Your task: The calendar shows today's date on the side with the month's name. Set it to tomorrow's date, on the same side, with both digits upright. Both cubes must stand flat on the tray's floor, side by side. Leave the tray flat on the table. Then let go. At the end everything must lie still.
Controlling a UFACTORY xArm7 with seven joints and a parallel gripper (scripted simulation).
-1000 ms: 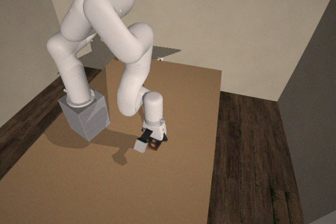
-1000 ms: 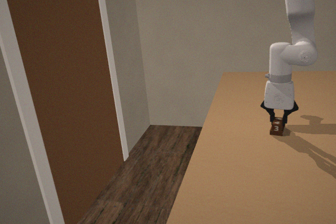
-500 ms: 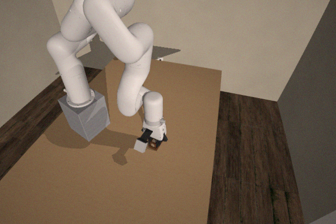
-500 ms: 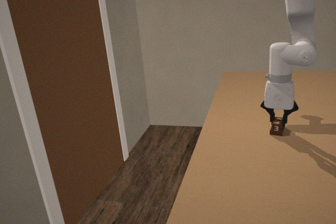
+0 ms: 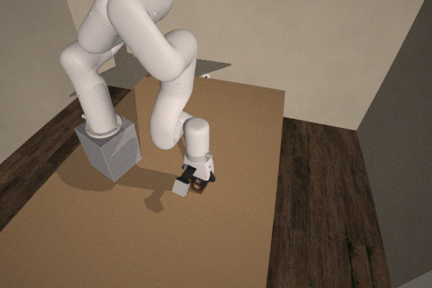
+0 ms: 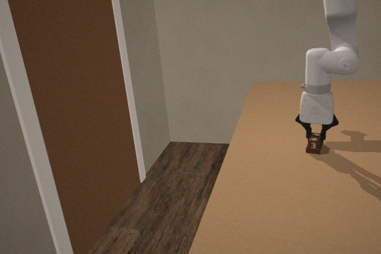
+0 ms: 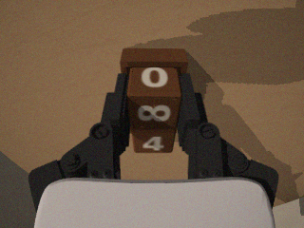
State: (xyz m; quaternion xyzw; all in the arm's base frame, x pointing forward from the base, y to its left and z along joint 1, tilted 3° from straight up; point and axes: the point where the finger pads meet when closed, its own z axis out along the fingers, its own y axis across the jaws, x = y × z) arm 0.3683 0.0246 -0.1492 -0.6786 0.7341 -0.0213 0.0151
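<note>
Right now my hand is 10 mm above the digit cube. Also, from my hand: brown calendar tray 20 mm to the left, 30 mm below.
</note>
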